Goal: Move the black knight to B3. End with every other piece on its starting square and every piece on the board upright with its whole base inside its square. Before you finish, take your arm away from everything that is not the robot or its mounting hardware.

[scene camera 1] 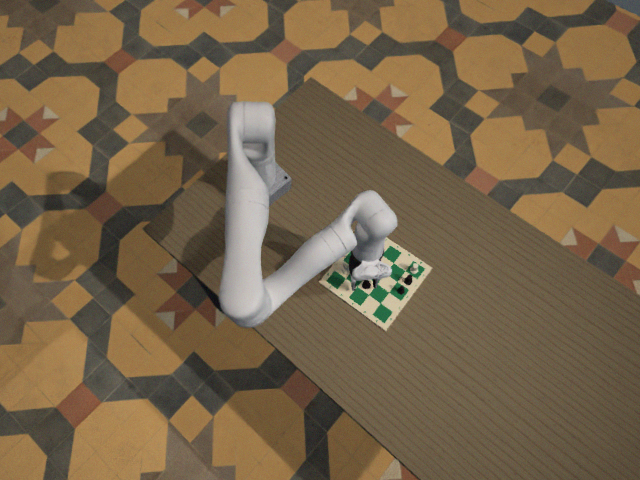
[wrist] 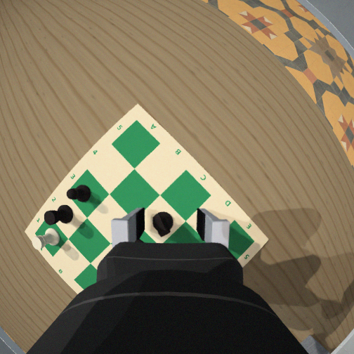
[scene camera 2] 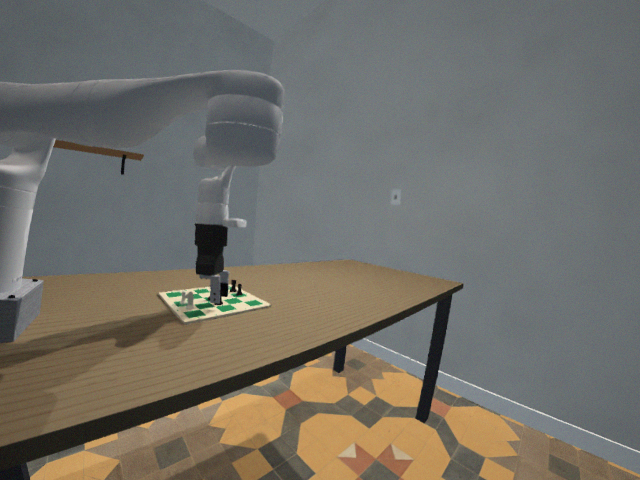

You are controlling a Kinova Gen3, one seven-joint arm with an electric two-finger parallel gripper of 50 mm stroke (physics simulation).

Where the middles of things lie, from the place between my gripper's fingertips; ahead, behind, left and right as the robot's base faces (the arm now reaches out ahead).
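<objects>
Looking at the chessboard (scene camera 1: 381, 305), I find my hand 20 mm above it and 50 mm to the right of it.
</objects>
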